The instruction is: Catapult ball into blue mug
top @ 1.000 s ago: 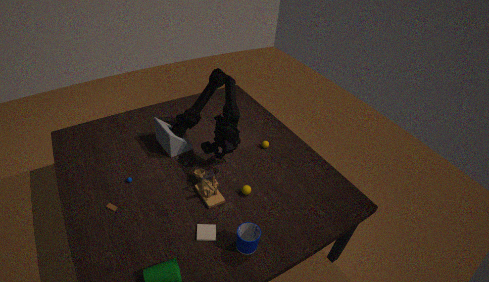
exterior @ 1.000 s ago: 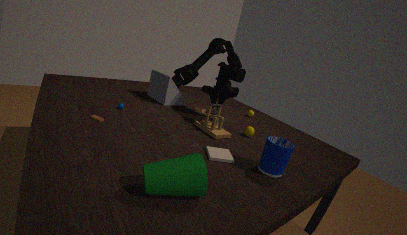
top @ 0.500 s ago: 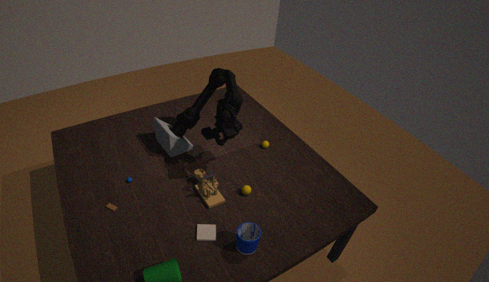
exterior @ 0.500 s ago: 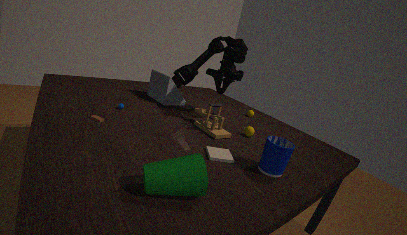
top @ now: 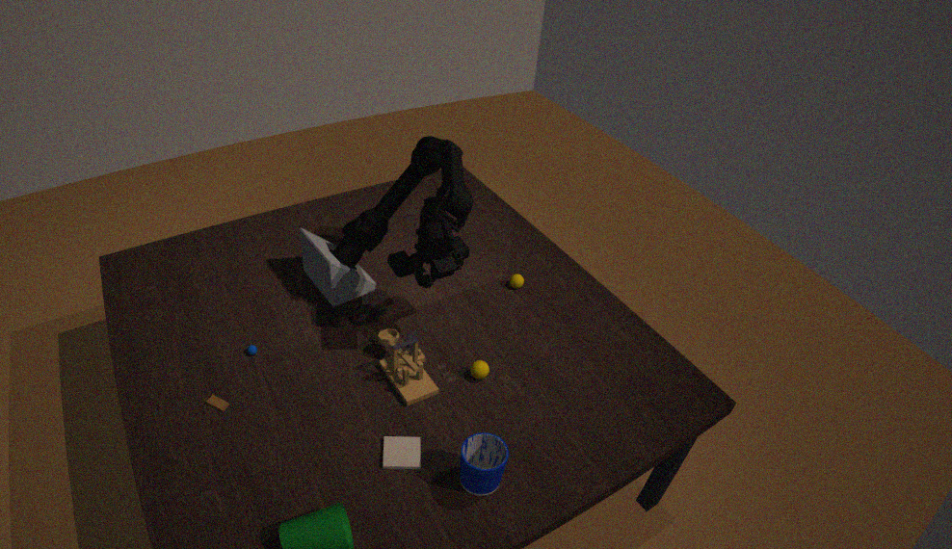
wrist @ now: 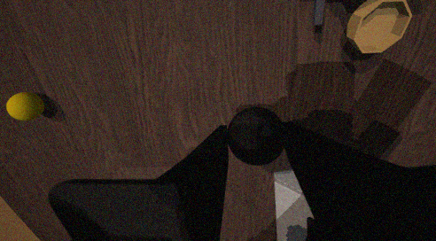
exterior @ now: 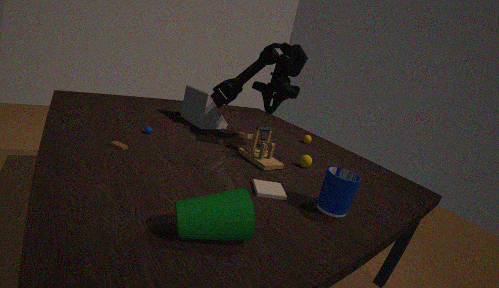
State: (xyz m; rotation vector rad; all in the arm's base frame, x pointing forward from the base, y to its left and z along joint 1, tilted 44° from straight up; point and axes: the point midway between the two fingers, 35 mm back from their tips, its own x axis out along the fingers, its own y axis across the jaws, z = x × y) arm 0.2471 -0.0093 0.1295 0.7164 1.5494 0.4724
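Now: gripper tip 9 cm short of the wooden catapult, 12 cm to the left of it and 8 cm above it. Also, from my gripper tip: white tile (28 cm ahead, 28 cm to the right, 13 cm below); then yellow ball (21 cm ahead, 1 cm to the right, 11 cm below); then dark ball (1 cm above).
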